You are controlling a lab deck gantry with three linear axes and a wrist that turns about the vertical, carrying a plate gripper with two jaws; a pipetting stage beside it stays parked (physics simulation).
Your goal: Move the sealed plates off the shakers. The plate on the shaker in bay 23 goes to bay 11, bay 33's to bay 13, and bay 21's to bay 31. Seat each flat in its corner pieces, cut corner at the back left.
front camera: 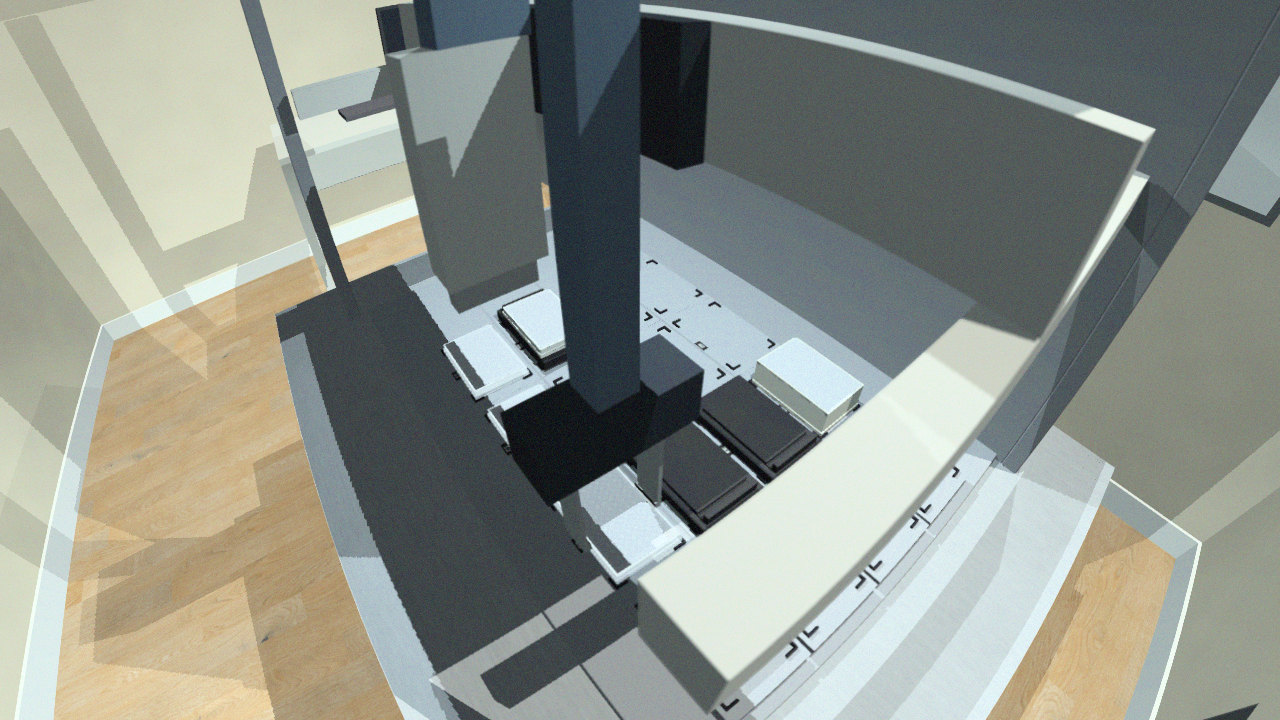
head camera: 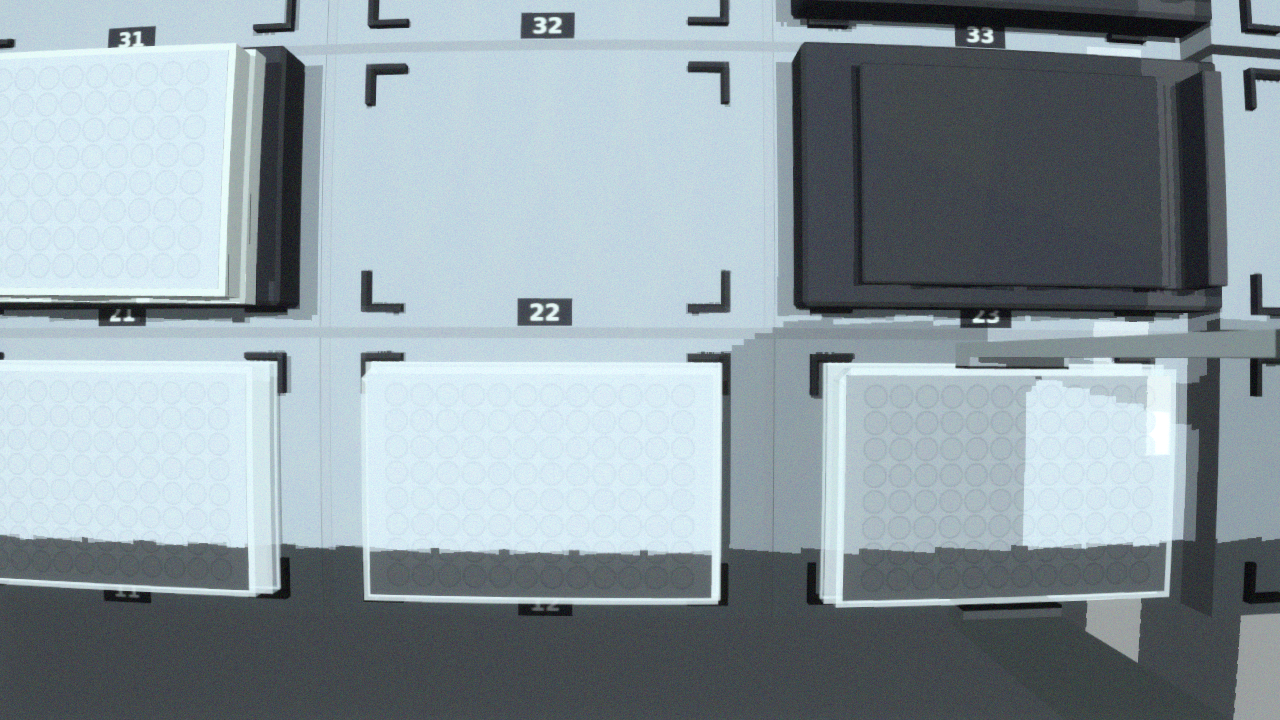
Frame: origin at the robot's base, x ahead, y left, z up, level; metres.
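Where they show: gripper, between the fingertips: (front camera: 614,517) (head camera: 1001,483); robot's base, origin of its link: (front camera: 443,351).
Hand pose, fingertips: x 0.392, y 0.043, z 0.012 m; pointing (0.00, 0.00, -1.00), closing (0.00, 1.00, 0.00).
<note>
Each offset is from my fingertips to the top centre of the thing.
My gripper (front camera: 626,528) (head camera: 1011,488) is low over bay 13, its jaws against the front and back sides of a sealed plate @(dx +0.000, dy +0.000, dz +0.007 m) (front camera: 640,537) (head camera: 948,483) that lies among bay 13's corner pieces. Whether its base fully rests on the deck cannot be told. A plate @(dx -0.328, dy +0.000, dz +0.002 m) (front camera: 487,360) (head camera: 116,474) lies level in bay 11, its left part outside the head view. The shaker @(dx -0.332, dy +0.108, dz +0.019 m) (head camera: 279,179) in bay 21 carries a sealed plate @(dx -0.323, dy +0.106, dz +0.025 m) (front camera: 541,320) (head camera: 107,170). The shakers in bay 23 @(dx +0.004, dy +0.108, dz +0.019 m) (front camera: 707,474) (head camera: 1006,174) and bay 33 @(dx +0.004, dy +0.215, dz +0.019 m) (front camera: 760,420) (head camera: 1002,10) show bare dark tops. Bay 31 shows partly.
A plate @(dx -0.164, dy +0.000, dz +0.002 m) (head camera: 541,483) lies in bay 12, beside the plate in bay 13. A tall pale box @(dx +0.000, dy +0.321, dz +0.030 m) (front camera: 810,380) stands behind the bay 33 shaker. The grey pipetting stage (front camera: 474,170) hangs at the left. A pale beam (front camera: 895,465) crosses the front camera's foreground.
</note>
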